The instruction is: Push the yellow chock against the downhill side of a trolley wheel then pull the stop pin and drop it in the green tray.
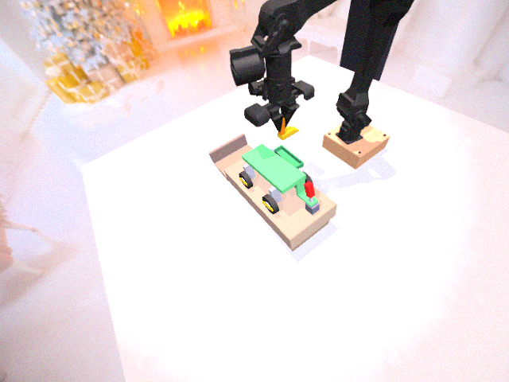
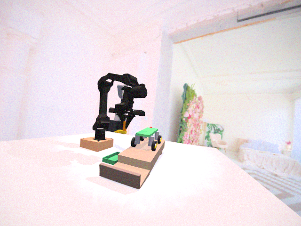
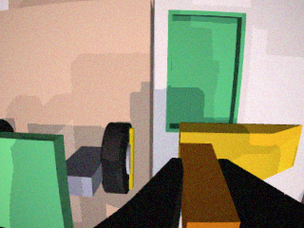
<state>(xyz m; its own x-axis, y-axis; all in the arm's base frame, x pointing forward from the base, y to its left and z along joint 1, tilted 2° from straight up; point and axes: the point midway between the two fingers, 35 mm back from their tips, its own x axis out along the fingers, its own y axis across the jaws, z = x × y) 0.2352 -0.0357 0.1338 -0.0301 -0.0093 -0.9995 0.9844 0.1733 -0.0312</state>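
Right now my gripper tip is 22 cm to the right of the red-headed stop pin, 4 cm short of it and 3 cm above it. Also, from my gripper tip: end wall 16 cm to the right, 13 cm below, 13 cm ahead; trolley 11 cm to the left, 8 cm ahead, 5 cm below; yellow chock 2 cm behind, 1 cm below.
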